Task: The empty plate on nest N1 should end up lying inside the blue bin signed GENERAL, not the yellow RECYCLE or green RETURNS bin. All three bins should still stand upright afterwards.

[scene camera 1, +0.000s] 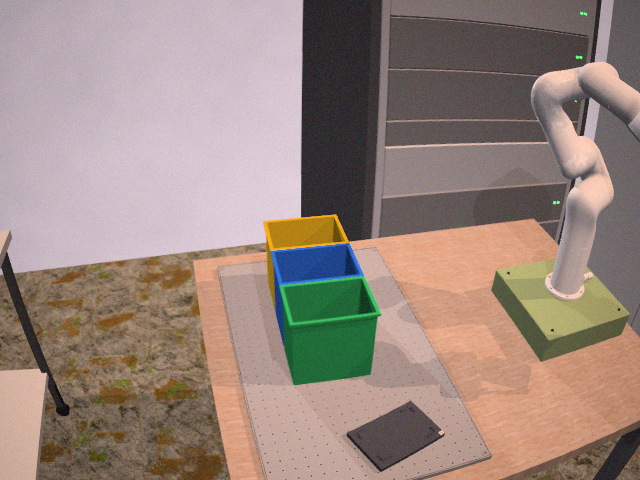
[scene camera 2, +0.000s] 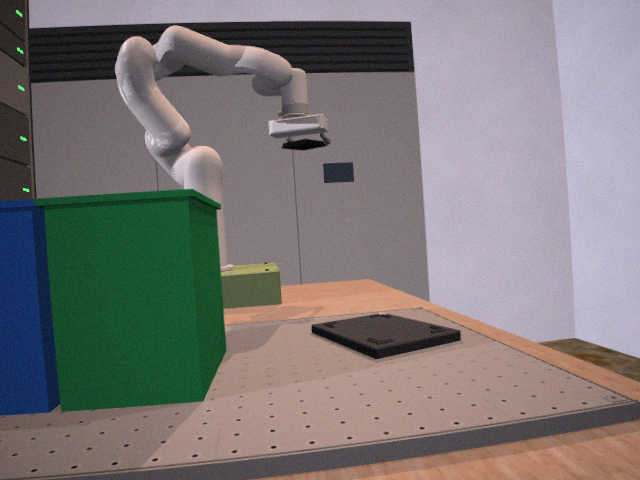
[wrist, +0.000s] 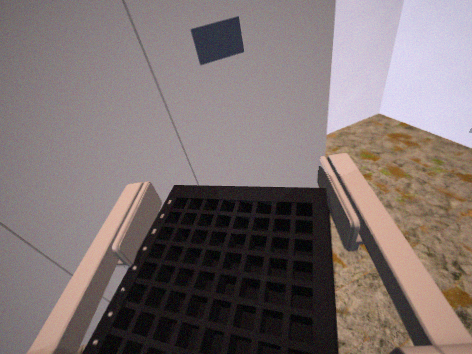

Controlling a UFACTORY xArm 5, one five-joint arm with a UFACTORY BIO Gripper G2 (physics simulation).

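Places are measured from the arm's base along level axes (x ahead, y left, z up), in metres.
Where they show: hand, its tool point: [wrist: 232,210]; arm's base, origin of its link: [scene camera 1: 564,287].
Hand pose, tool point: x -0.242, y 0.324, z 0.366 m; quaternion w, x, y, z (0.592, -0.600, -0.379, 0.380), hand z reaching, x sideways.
Note:
Things, the pixels of their top centre, and the offset from my tool point. Level surfaces: height alone.
- black plate, centre of its top: [wrist: 199,315] [scene camera 2: 304,140] 0.027 m right, 0.036 m ahead, 0.001 m up
- nest, centre of its top: [scene camera 2: 380,325] [scene camera 1: 397,432] 0.069 m right, 0.847 m ahead, 0.411 m down
- blue bin, centre of its top: [scene camera 2: 18,210] [scene camera 1: 315,263] 0.459 m right, 0.904 m ahead, 0.246 m down
- yellow bin, centre of its top: [scene camera 1: 304,231] 0.588 m right, 0.894 m ahead, 0.246 m down
- green bin, centre of its top: [scene camera 2: 145,202] [scene camera 1: 329,299] 0.329 m right, 0.915 m ahead, 0.246 m down
- grey perforated board, height of its surface: 0.426 m down
- wooden table, height of its surface: 0.439 m down
The black plate [scene camera 2: 305,144] [wrist: 227,250] with a grid of square wells is held between the two fingers of my gripper [scene camera 2: 308,139] [wrist: 240,220]. The gripper is shut on it, high up near the arm's base side and away from the bins; it does not show in scene camera 1. The nest [scene camera 1: 395,435] [scene camera 2: 385,333], a dark flat pad, bears no plate. The blue bin [scene camera 1: 316,264] [scene camera 2: 18,310] stands upright between the yellow bin [scene camera 1: 305,232] and the green bin [scene camera 1: 333,346] [scene camera 2: 121,304], which also stand upright. No signs on the bins can be read.
The bins and nest stand on a grey perforated board [scene camera 1: 310,423] [scene camera 2: 320,408] on the wooden table [scene camera 1: 465,248]. The arm stands on a green block [scene camera 1: 558,320] [scene camera 2: 251,286]. A dark rack [scene camera 1: 465,98] stands behind the table. Another table [scene camera 1: 20,413] is at the left.

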